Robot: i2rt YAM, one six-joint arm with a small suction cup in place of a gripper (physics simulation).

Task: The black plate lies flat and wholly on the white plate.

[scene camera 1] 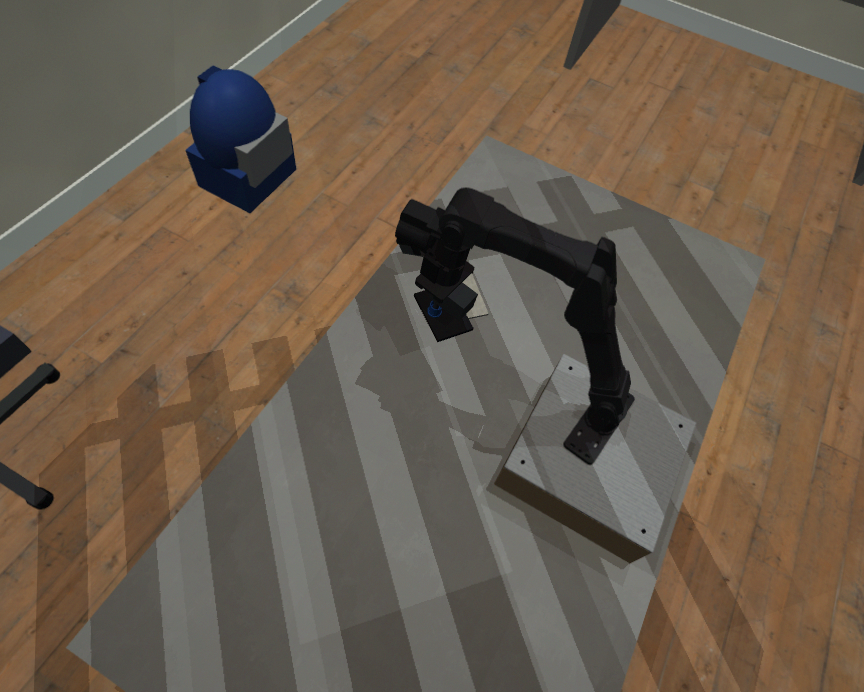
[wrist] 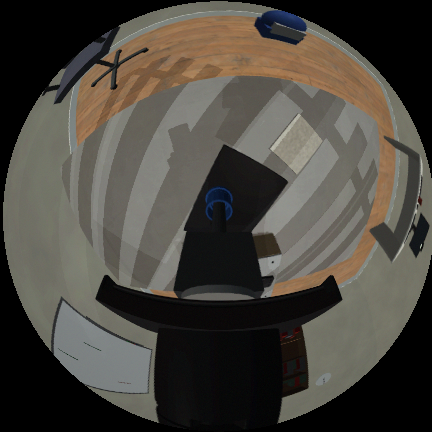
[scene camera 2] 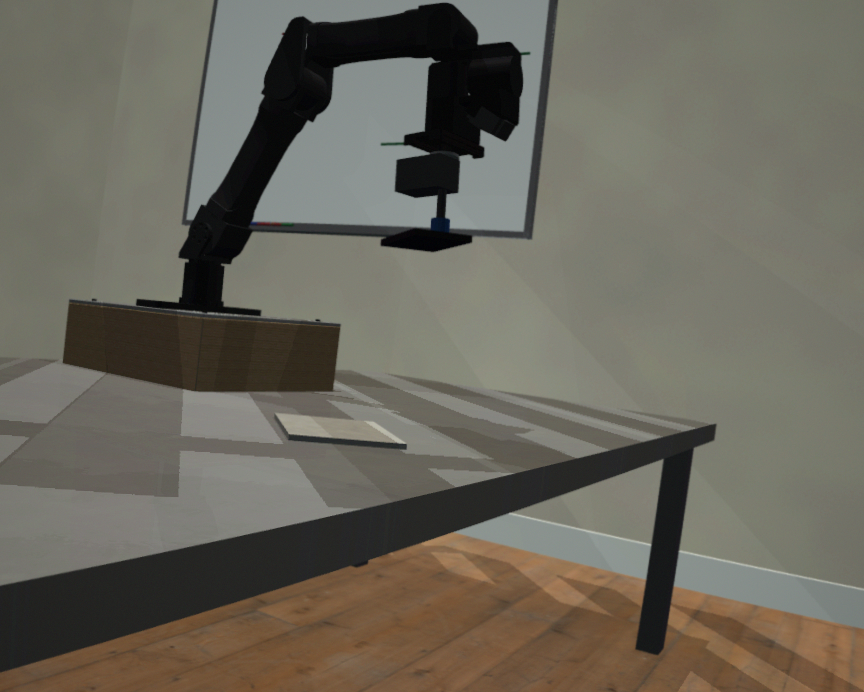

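The black plate hangs roughly level on my blue suction cup, high above the table. The cup is shut on the black plate, touching its upper face off its middle. The white plate lies flat on the table, well below and apart from the black plate. In scene camera 1 the arm and the black plate hide part of the white plate. In the wrist view the white plate shows beyond the black plate's upper right edge.
The arm's base stands on a wooden box on the grey table. A blue chair-like object stands on the floor beyond the table's edge. A whiteboard hangs on the wall.
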